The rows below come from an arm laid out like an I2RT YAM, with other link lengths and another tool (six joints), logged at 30 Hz.
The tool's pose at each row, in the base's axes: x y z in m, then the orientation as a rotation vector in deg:
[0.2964, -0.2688, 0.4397, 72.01, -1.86, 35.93]
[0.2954, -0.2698, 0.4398, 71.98, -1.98, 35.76]
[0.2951, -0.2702, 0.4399, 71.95, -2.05, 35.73]
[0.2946, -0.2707, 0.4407, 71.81, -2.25, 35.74]
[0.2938, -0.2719, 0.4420, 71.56, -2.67, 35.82]
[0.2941, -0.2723, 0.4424, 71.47, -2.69, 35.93]
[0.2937, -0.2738, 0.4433, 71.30, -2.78, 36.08]
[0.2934, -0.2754, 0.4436, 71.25, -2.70, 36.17]
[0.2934, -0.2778, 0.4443, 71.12, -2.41, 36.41]
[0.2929, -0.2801, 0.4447, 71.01, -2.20, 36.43]
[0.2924, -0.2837, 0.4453, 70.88, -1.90, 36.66]
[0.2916, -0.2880, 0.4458, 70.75, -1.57, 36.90]
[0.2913, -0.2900, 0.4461, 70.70, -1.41, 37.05]
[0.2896, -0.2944, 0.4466, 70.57, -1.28, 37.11]
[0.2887, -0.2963, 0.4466, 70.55, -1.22, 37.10]
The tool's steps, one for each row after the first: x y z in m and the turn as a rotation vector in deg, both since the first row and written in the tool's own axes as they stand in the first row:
[-0.0012, 0.0004, 0.0006, -0.08, -0.17, -0.07]
[-0.0016, 0.0005, 0.0009, -0.13, -0.22, -0.06]
[-0.0019, 0.0014, 0.0015, -0.31, -0.32, 0.04]
[-0.0027, 0.0027, 0.0027, -0.65, -0.51, 0.30]
[-0.0024, 0.0028, 0.0033, -0.72, -0.44, 0.39]
[-0.0031, 0.0036, 0.0048, -0.88, -0.37, 0.53]
[-0.0039, 0.0037, 0.0062, -0.90, -0.26, 0.55]
[-0.0047, 0.0039, 0.0086, -0.91, 0.11, 0.57]
[-0.0059, 0.0041, 0.0106, -0.96, 0.30, 0.46]
[-0.0076, 0.0043, 0.0139, -0.97, 0.67, 0.46]
[-0.0099, 0.0043, 0.0176, -0.98, 1.06, 0.45]
[-0.0109, 0.0044, 0.0194, -0.96, 1.27, 0.48]
[-0.0140, 0.0049, 0.0230, -1.04, 1.42, 0.44]
[-0.0156, 0.0050, 0.0244, -1.05, 1.47, 0.40]

